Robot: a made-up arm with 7 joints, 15 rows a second.
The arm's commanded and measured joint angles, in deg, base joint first. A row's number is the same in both.
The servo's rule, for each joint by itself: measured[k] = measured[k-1] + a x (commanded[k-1-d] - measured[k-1]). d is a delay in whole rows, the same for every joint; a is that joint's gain. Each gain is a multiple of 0.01, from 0.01 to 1. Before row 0 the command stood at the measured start. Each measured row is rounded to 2 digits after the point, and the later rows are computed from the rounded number. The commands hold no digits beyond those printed.
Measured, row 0: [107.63 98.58 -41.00 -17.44 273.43 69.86 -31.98]
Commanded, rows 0 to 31: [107.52 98.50 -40.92 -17.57 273.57 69.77 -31.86]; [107.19 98.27 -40.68 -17.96 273.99 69.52 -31.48]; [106.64 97.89 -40.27 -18.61 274.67 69.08 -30.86]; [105.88 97.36 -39.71 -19.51 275.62 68.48 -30.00]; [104.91 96.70 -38.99 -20.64 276.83 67.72 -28.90]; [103.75 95.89 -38.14 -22.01 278.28 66.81 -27.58]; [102.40 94.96 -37.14 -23.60 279.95 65.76 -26.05]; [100.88 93.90 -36.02 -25.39 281.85 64.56 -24.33]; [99.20 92.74 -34.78 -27.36 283.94 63.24 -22.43]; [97.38 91.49 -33.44 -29.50 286.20 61.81 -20.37]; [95.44 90.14 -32.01 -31.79 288.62 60.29 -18.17]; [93.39 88.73 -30.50 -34.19 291.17 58.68 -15.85]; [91.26 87.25 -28.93 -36.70 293.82 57.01 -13.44]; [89.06 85.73 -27.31 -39.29 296.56 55.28 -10.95]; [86.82 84.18 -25.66 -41.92 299.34 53.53 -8.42]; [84.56 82.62 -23.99 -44.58 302.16 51.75 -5.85]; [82.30 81.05 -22.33 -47.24 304.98 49.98 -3.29]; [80.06 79.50 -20.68 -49.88 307.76 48.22 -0.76]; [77.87 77.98 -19.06 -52.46 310.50 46.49 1.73]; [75.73 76.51 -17.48 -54.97 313.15 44.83 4.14]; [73.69 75.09 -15.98 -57.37 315.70 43.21 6.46]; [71.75 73.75 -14.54 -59.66 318.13 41.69 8.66]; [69.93 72.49 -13.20 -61.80 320.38 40.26 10.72]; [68.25 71.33 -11.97 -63.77 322.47 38.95 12.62]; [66.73 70.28 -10.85 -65.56 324.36 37.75 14.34]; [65.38 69.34 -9.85 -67.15 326.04 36.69 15.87]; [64.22 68.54 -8.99 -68.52 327.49 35.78 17.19]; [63.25 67.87 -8.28 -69.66 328.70 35.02 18.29]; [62.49 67.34 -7.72 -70.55 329.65 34.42 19.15]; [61.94 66.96 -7.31 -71.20 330.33 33.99 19.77]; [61.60 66.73 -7.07 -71.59 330.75 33.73 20.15]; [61.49 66.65 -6.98 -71.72 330.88 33.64 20.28]
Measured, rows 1 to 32: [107.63 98.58 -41.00 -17.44 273.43 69.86 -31.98]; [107.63 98.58 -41.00 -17.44 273.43 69.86 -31.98]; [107.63 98.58 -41.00 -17.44 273.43 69.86 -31.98]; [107.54 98.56 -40.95 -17.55 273.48 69.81 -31.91]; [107.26 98.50 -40.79 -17.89 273.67 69.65 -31.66]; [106.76 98.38 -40.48 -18.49 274.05 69.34 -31.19]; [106.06 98.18 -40.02 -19.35 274.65 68.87 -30.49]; [105.14 97.88 -39.40 -20.43 275.48 68.24 -29.55]; [104.03 97.48 -38.64 -21.76 276.54 67.45 -28.39]; [102.73 96.98 -37.74 -23.31 277.84 66.52 -27.01]; [101.25 96.36 -36.71 -25.06 279.36 65.44 -25.43]; [99.61 95.64 -35.55 -26.99 281.10 64.23 -23.66]; [97.83 94.81 -34.28 -29.10 283.04 62.90 -21.72]; [95.92 93.88 -32.92 -31.36 285.16 61.46 -19.63]; [93.90 92.85 -31.47 -33.74 287.44 59.93 -17.40]; [91.79 91.73 -29.95 -36.23 289.86 58.32 -15.06]; [89.61 90.53 -28.37 -38.80 292.41 56.65 -12.64]; [87.38 89.26 -26.74 -41.42 295.04 54.93 -10.15]; [85.12 87.93 -25.09 -44.07 297.75 53.18 -7.61]; [82.86 86.55 -23.43 -46.73 300.50 51.42 -5.06]; [80.62 85.14 -21.78 -49.38 303.26 49.66 -2.52]; [78.42 83.71 -20.15 -51.97 306.01 47.92 -0.01]; [76.27 82.27 -18.55 -54.49 308.72 46.22 2.44]; [74.21 80.83 -17.01 -56.91 311.37 44.56 4.81]; [72.24 79.41 -15.53 -59.22 313.94 42.98 7.08]; [70.39 78.03 -14.13 -61.39 316.39 41.48 9.23]; [68.68 76.69 -12.83 -63.39 318.70 40.09 11.23]; [67.12 75.41 -11.64 -65.21 320.85 38.80 13.06]; [65.73 74.20 -10.57 -66.84 322.82 37.64 14.72]; [64.52 73.07 -9.62 -68.25 324.59 36.62 16.18]; [63.50 72.03 -8.82 -69.43 326.15 35.74 17.42]; [62.69 71.09 -8.16 -70.37 327.48 35.01 18.44]
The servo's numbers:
d 3
a 0.80 0.20 0.60 0.84 0.38 0.55 0.59

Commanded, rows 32 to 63: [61.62 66.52 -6.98 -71.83 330.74 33.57 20.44]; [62.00 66.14 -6.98 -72.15 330.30 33.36 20.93]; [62.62 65.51 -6.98 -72.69 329.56 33.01 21.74]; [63.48 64.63 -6.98 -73.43 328.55 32.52 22.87]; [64.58 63.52 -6.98 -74.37 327.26 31.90 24.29]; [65.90 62.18 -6.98 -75.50 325.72 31.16 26.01]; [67.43 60.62 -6.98 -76.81 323.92 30.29 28.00]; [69.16 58.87 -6.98 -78.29 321.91 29.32 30.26]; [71.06 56.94 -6.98 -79.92 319.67 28.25 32.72]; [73.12 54.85 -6.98 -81.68 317.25 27.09 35.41]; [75.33 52.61 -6.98 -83.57 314.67 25.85 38.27]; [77.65 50.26 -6.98 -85.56 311.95 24.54 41.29]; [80.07 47.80 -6.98 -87.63 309.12 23.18 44.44]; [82.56 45.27 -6.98 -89.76 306.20 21.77 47.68]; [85.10 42.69 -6.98 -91.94 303.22 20.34 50.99]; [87.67 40.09 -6.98 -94.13 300.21 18.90 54.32]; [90.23 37.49 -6.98 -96.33 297.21 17.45 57.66]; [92.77 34.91 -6.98 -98.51 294.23 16.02 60.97]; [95.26 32.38 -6.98 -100.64 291.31 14.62 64.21]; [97.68 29.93 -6.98 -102.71 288.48 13.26 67.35]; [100.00 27.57 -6.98 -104.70 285.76 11.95 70.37]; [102.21 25.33 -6.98 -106.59 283.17 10.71 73.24]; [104.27 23.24 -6.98 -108.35 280.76 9.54 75.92]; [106.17 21.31 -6.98 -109.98 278.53 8.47 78.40]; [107.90 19.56 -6.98 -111.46 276.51 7.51 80.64]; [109.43 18.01 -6.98 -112.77 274.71 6.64 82.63]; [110.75 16.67 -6.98 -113.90 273.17 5.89 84.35]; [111.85 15.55 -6.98 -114.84 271.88 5.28 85.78]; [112.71 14.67 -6.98 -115.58 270.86 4.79 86.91]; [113.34 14.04 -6.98 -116.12 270.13 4.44 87.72]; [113.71 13.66 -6.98 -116.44 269.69 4.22 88.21]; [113.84 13.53 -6.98 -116.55 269.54 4.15 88.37]
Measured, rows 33 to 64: [62.09 70.26 -7.65 -71.07 328.56 34.45 19.22]; [61.70 69.55 -7.30 -71.51 329.39 34.05 19.77]; [61.53 68.97 -7.11 -71.69 329.96 33.82 20.07]; [61.60 68.48 -7.03 -71.81 330.26 33.68 20.29]; [61.92 68.01 -7.00 -72.10 330.28 33.50 20.67]; [62.48 67.51 -6.99 -72.60 330.01 33.23 21.30]; [63.28 66.93 -6.98 -73.30 329.46 32.84 22.23]; [64.32 66.25 -6.98 -74.20 328.62 32.32 23.45]; [65.58 65.44 -6.98 -75.29 327.52 31.68 24.96]; [67.06 64.48 -6.98 -76.57 326.15 30.92 26.75]; [68.74 63.36 -6.98 -78.01 324.54 30.04 28.82]; [70.60 62.08 -6.98 -79.61 322.69 29.06 31.12]; [72.62 60.63 -6.98 -81.35 320.62 27.98 33.65]; [74.79 59.03 -6.98 -83.21 318.36 26.81 36.38]; [77.08 57.28 -6.98 -85.18 315.92 25.56 39.28]; [79.47 55.38 -6.98 -87.24 313.34 24.25 42.32]; [81.94 53.36 -6.98 -89.36 310.63 22.89 45.48]; [84.47 51.23 -6.98 -91.53 307.81 21.49 48.73]; [87.03 49.00 -6.98 -93.71 304.92 20.07 52.03]; [89.59 46.70 -6.98 -95.91 301.99 18.63 55.35]; [92.13 44.34 -6.98 -98.09 299.04 17.19 58.67]; [94.63 41.95 -6.98 -100.23 296.10 15.78 61.94]; [97.07 39.55 -6.98 -102.31 293.20 14.39 65.13]; [99.41 37.15 -6.98 -104.32 290.37 13.05 68.22]; [101.65 34.79 -6.98 -106.23 287.63 11.76 71.18]; [103.75 32.48 -6.98 -108.01 285.02 10.54 73.98]; [105.69 30.25 -6.98 -109.66 282.55 9.40 76.59]; [107.46 28.11 -6.98 -111.17 280.25 8.36 78.98]; [109.04 26.09 -6.98 -112.51 278.14 7.41 81.13]; [110.41 24.21 -6.98 -113.68 276.25 6.57 83.03]; [111.56 22.48 -6.98 -114.65 274.59 5.86 84.65]; [112.48 20.92 -6.98 -115.43 273.17 5.27 85.98]
